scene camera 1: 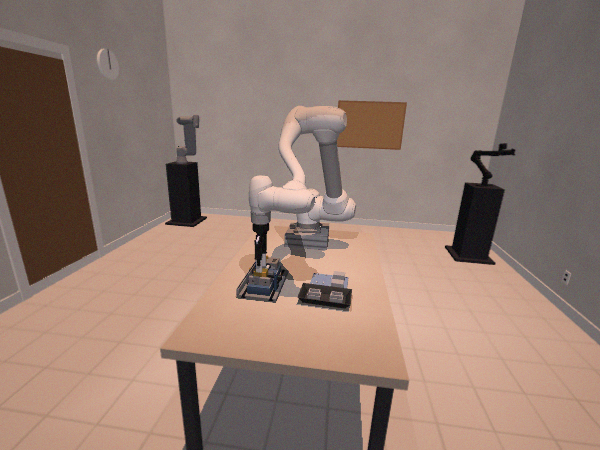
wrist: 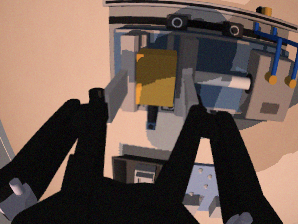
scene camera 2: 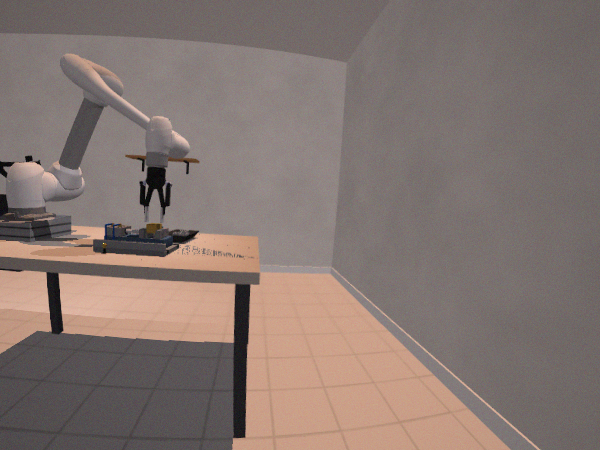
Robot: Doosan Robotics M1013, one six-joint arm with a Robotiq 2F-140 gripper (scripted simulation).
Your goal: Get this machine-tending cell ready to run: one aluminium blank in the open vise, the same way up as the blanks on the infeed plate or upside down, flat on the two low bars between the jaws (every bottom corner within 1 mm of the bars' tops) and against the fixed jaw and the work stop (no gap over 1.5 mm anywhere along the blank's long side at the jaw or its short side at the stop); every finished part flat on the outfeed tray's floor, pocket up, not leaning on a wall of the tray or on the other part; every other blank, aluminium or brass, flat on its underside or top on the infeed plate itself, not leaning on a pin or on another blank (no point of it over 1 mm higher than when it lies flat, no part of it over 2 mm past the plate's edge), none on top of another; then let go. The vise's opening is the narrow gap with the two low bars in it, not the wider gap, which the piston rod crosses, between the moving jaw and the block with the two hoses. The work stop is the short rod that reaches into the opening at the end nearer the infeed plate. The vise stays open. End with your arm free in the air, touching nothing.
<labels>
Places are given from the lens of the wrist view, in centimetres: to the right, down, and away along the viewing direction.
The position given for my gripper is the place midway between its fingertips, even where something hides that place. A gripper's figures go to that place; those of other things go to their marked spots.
my gripper [wrist: 154, 83]: 1, -3, 20
brass blank [wrist: 155, 68]: 1, -4, 20
vise plate [wrist: 197, 180]: 12, 17, 43
The marked spots on the vise plate and the brass blank are 33 cm apart.
</labels>
